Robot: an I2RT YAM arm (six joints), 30 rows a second.
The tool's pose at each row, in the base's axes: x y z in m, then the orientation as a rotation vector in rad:
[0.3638 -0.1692 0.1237 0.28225 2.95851 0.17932]
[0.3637 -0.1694 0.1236 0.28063 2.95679 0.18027]
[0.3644 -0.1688 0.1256 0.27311 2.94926 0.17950]
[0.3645 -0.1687 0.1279 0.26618 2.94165 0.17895]
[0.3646 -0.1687 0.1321 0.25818 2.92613 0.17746]
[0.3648 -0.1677 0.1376 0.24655 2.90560 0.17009]
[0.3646 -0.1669 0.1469 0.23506 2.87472 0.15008]
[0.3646 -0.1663 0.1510 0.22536 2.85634 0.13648]
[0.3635 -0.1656 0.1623 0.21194 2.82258 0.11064]
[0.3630 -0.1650 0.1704 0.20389 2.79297 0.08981]
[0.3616 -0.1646 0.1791 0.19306 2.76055 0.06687]
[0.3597 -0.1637 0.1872 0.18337 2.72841 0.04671]
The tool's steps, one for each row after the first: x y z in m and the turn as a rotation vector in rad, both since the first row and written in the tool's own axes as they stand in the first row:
[0.0001 -0.0002 0.0001 -0.00095 -0.00166 -0.00102]
[-0.0008 0.0008 -0.0017 -0.00189 -0.00955 -0.00605]
[-0.0012 0.0012 -0.0039 -0.00296 -0.01745 -0.01070]
[-0.0019 0.0018 -0.0080 -0.00449 -0.03331 -0.01612]
[-0.0028 0.0035 -0.0133 -0.00298 -0.05496 -0.02438]
[-0.0038 0.0055 -0.0223 0.00581 -0.08825 -0.03339]
[-0.0043 0.0066 -0.0263 0.01212 -0.10830 -0.04088]
[-0.0048 0.0086 -0.0375 0.02484 -0.14490 -0.05181]
[-0.0055 0.0102 -0.0454 0.03525 -0.17657 -0.05879]
[-0.0053 0.0115 -0.0542 0.04689 -0.21116 -0.06797]
[-0.0045 0.0132 -0.0623 0.05695 -0.24506 -0.07628]

